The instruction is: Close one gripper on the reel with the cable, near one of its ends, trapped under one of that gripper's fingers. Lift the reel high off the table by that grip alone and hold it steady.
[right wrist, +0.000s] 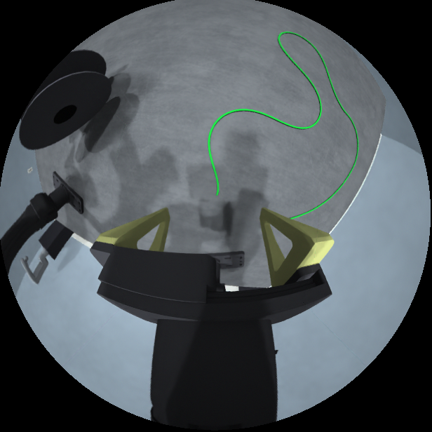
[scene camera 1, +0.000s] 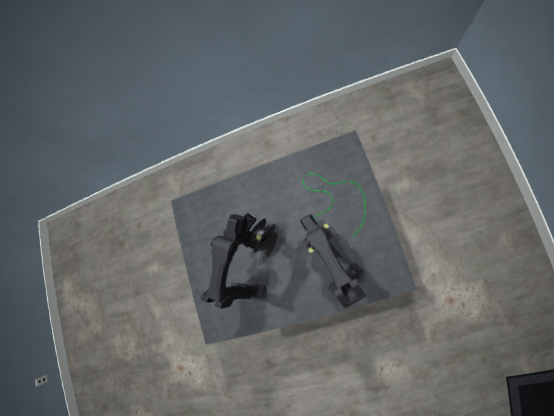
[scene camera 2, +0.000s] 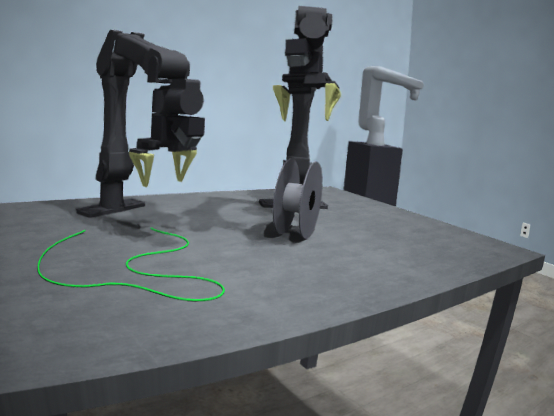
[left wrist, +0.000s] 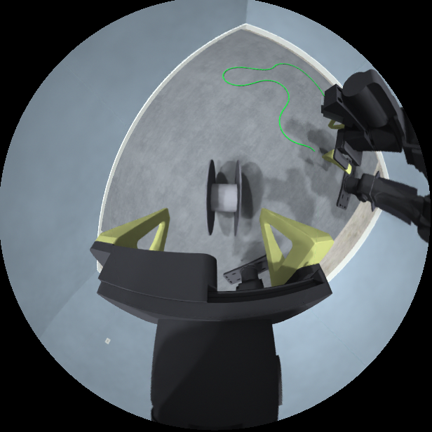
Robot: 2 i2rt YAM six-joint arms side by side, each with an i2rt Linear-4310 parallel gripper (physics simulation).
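Where they show: left gripper, fingertip midpoint: (scene camera 1: 251,229) (scene camera 2: 305,120); right gripper, fingertip midpoint: (scene camera 2: 162,184); left arm's base at its link origin: (scene camera 1: 248,290); right arm's base at its link origin: (scene camera 2: 111,209).
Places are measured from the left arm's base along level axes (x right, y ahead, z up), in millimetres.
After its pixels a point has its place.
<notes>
The grey reel (scene camera 1: 270,238) {x 112, y 301, z 19 mm} (scene camera 2: 292,197) {x 100, y 332, z 94 mm} (left wrist: 224,197) (right wrist: 82,97) stands upright on the edges of its two flanges. The green cable (scene camera 1: 365,205) {x 619, y 485, z 3 mm} (scene camera 2: 223,290) {x 284, y 630, z 4 mm} (left wrist: 289,97) (right wrist: 243,110) lies in loose curves on the table, apart from the reel. My left gripper (scene camera 2: 306,120) {x 86, y 332, z 266 mm} (left wrist: 214,212) is open and empty, pointing down high above the reel. My right gripper (scene camera 1: 318,238) {x 385, y 306, z 110 mm} (scene camera 2: 163,183) {x 385, y 306, z 110 mm} (right wrist: 214,212) is open and empty, pointing down above the table. One cable end lies ahead of its fingertips in the right wrist view; the other shows beside one finger.
The grey table (scene camera 1: 280,180) {x 153, y 625, z 0 mm} (scene camera 2: 375,295) {x 33, y 659, z 0 mm} carries both arm bases. The right arm's base (scene camera 2: 111,205) {x 522, y 134, z 18 mm} stands behind the cable in scene camera 2; the left arm's base is behind the reel. A light grey robot arm (scene camera 2: 369,100) stands on a dark pedestal (scene camera 2: 372,172) beyond the table.
</notes>
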